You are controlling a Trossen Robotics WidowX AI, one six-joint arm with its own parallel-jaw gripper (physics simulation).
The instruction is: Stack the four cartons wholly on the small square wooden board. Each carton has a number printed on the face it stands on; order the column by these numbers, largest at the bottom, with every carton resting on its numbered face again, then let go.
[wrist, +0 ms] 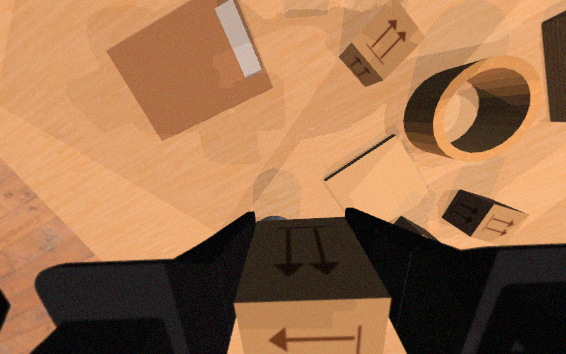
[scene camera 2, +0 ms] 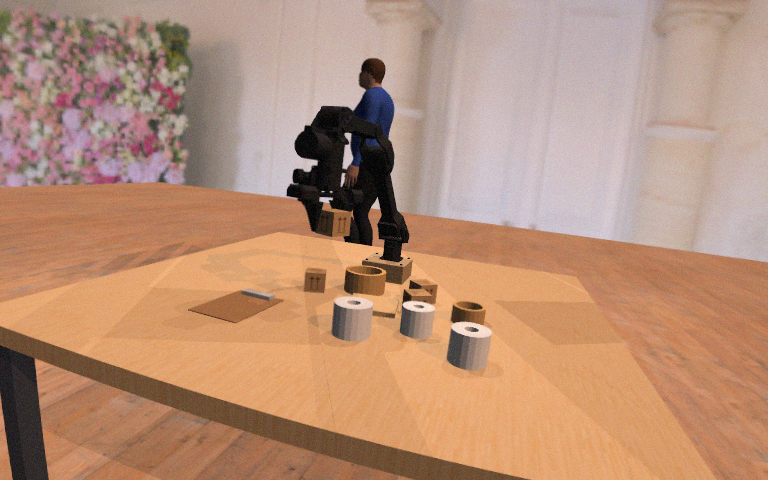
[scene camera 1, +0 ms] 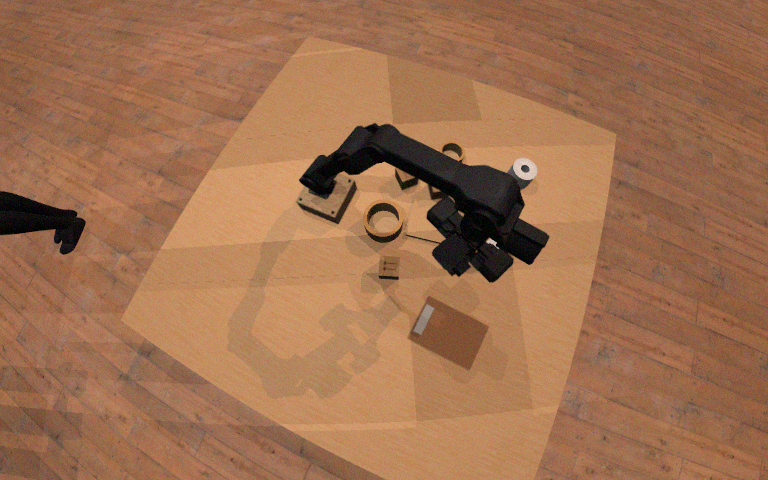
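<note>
My gripper is shut on a carton and holds it high above the table, its arrows pointing up in scene camera 2. A second carton stands alone near the large ring. A third carton and a fourth carton stand close together, the fourth mostly behind a finger in the wrist view. The bare square board lies between the large ring and these two. The printed numbers are hidden.
A large ring stands beside the board. Three white rolls and a small ring stand beyond it. A brown clipboard lies flat.
</note>
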